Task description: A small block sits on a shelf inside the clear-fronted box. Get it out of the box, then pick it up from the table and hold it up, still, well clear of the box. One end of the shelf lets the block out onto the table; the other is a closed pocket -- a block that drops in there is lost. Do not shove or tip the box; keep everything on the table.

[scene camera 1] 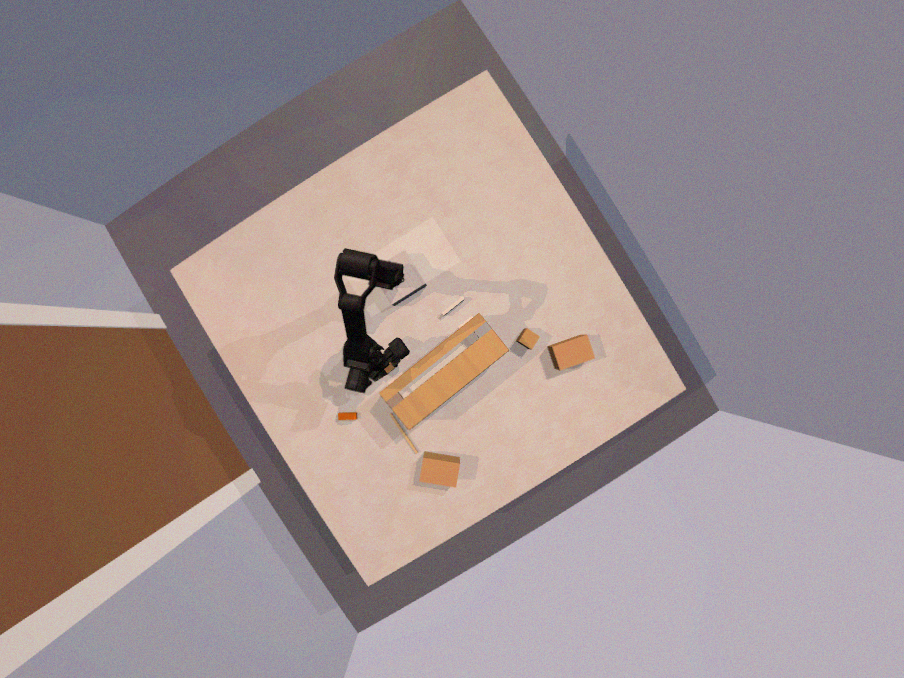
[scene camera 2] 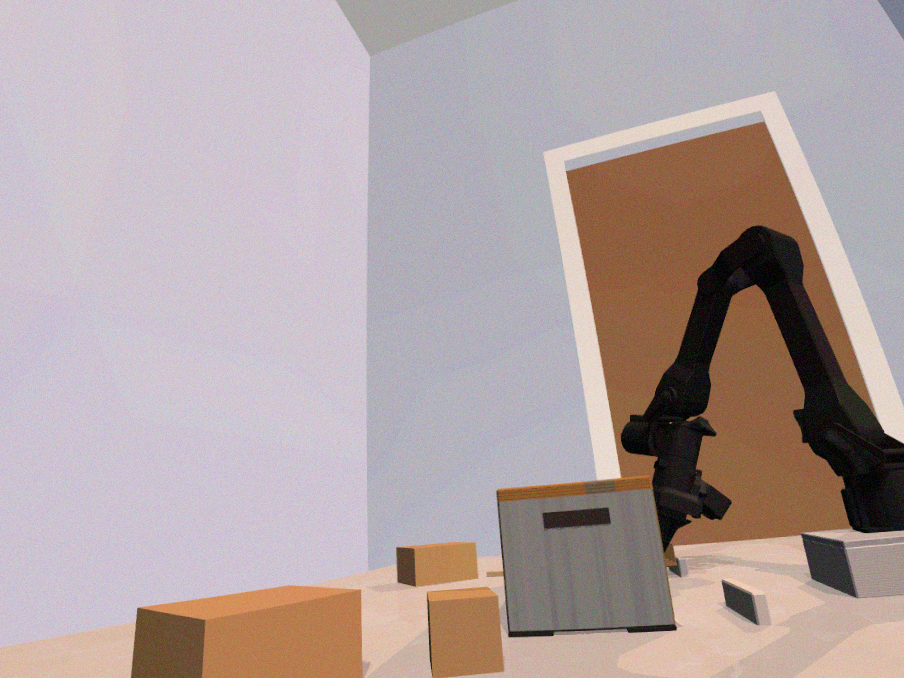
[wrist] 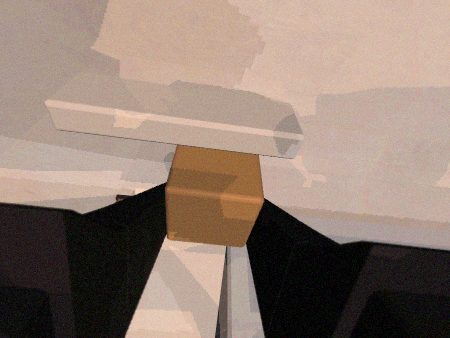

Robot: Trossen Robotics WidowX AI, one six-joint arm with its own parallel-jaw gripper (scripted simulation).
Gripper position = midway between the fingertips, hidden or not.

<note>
In view: the gripper (scene camera 2: 653, 560), a clear-fronted wooden box (scene camera 2: 585, 556) and a tan block (wrist: 212, 196).
The clear-fronted wooden box shows as well in scene camera 1 (scene camera 1: 412, 396) and in the wrist view (wrist: 95, 104). The gripper is seen too in scene camera 1 (scene camera 1: 392, 369) and in the wrist view (wrist: 210, 195).
</note>
